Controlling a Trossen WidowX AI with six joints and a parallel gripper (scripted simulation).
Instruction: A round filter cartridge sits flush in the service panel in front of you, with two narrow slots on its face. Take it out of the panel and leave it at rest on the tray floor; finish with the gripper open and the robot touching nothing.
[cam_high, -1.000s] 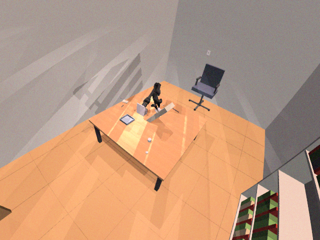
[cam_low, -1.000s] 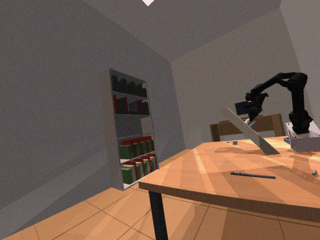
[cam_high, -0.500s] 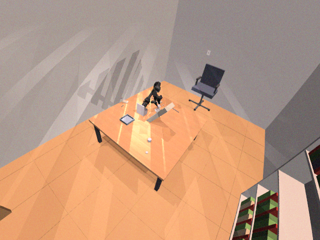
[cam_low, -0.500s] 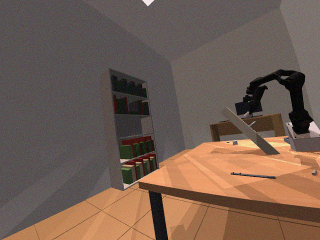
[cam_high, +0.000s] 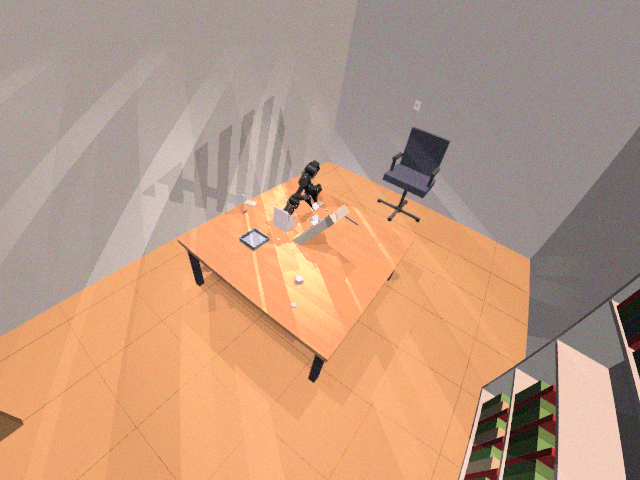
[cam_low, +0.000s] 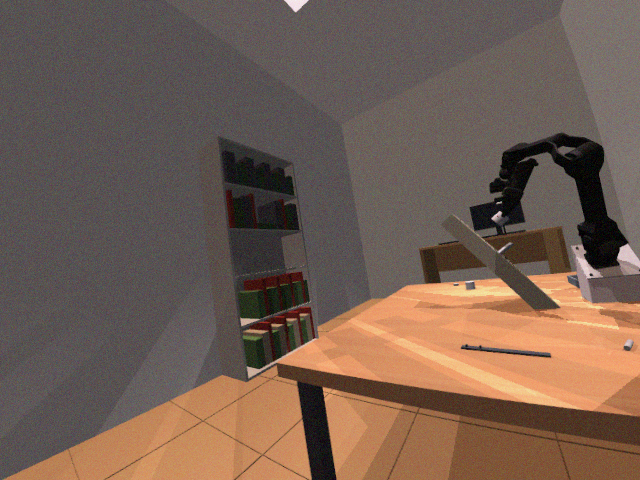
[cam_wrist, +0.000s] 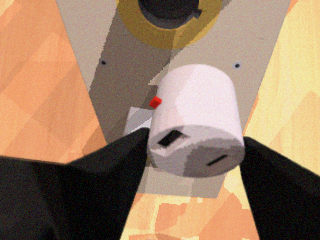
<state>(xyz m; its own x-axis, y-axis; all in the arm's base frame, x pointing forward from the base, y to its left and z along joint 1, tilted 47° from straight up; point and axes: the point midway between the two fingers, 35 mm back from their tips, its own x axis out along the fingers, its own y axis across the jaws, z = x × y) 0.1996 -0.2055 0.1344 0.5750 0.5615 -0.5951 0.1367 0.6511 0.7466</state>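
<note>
Right now my gripper tip is 320 mm above the dark-rimmed tray, 310 mm past it and 230 mm to the left of it. From my gripper tip the other things lie so: round filter cartridge: 10 mm ahead.
</note>
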